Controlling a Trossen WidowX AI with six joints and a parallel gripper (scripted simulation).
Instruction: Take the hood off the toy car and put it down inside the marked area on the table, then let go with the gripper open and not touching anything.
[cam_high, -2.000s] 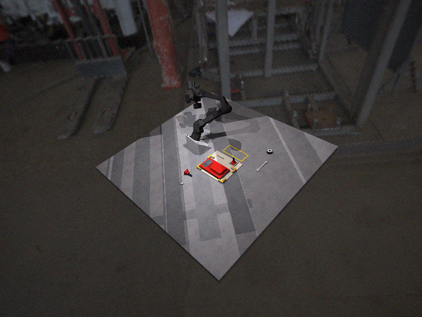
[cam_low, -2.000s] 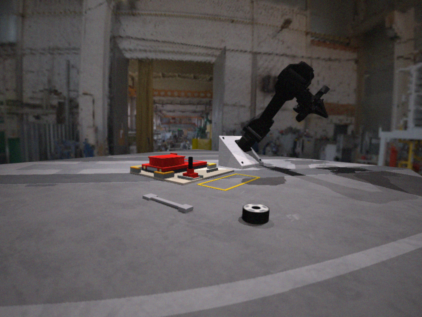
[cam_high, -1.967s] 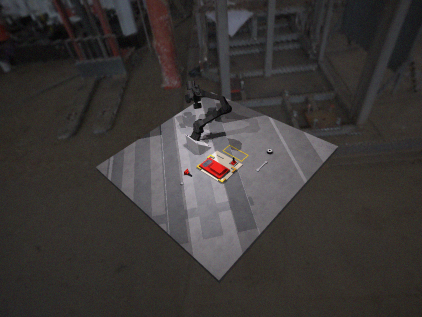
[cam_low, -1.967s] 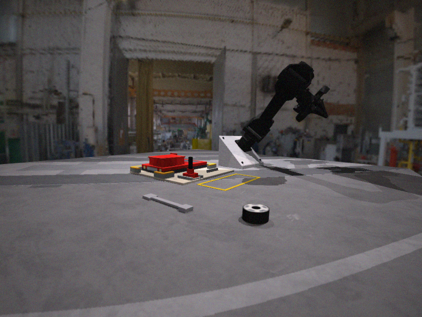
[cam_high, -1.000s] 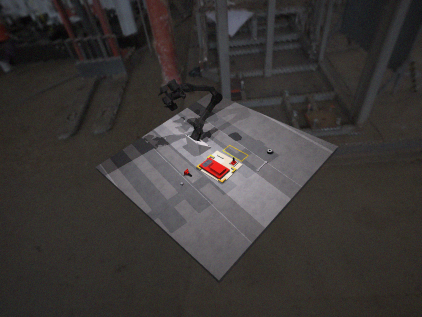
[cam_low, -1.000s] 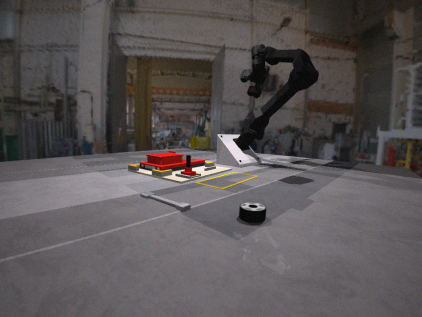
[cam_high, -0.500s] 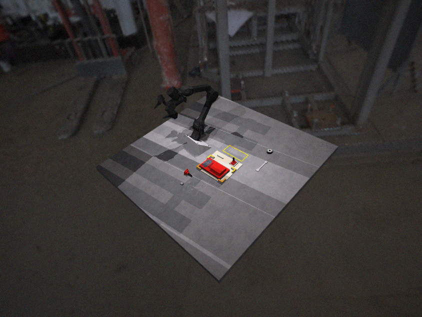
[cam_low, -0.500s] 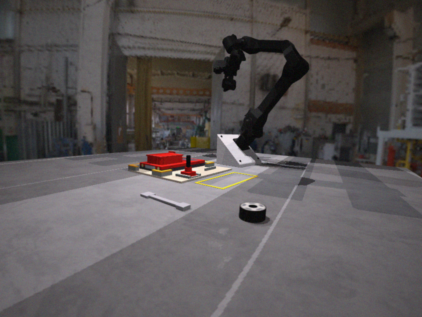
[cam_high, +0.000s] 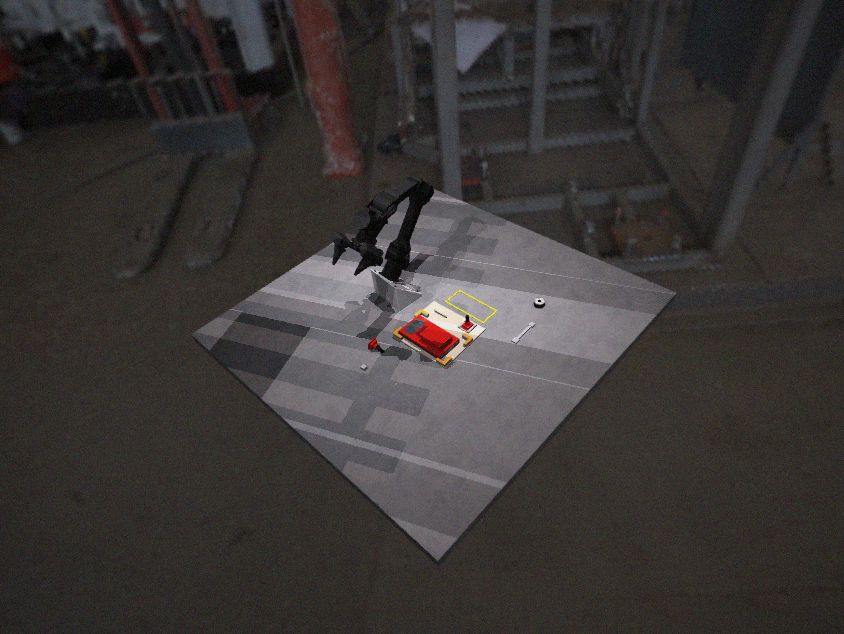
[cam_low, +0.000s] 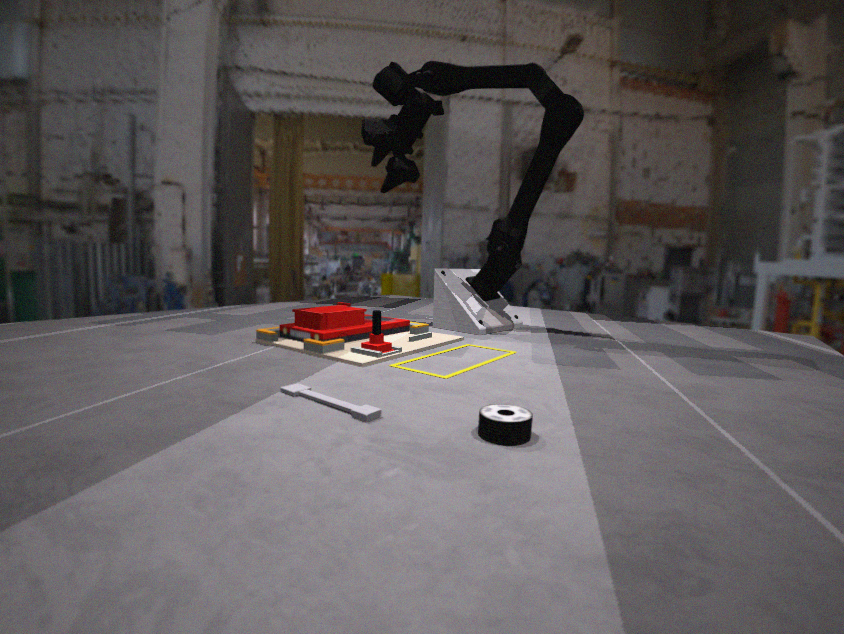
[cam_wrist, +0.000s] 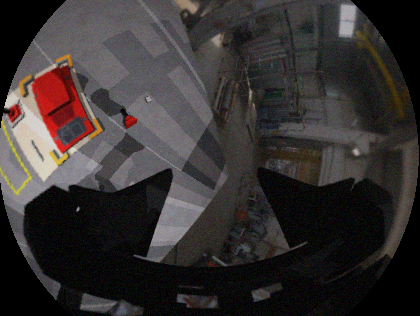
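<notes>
The red hood is 25 cm ahead of my gripper tip, 15 cm to the left of it and 27 cm below it. The rest, counted from my gripper tip: white piece 14 cm ahead, 10 cm to the right, 31 cm below; black wheel 40 cm ahead, 55 cm to the left, 30 cm below; grey bar 44 cm ahead, 40 cm to the left, 31 cm below.
</notes>
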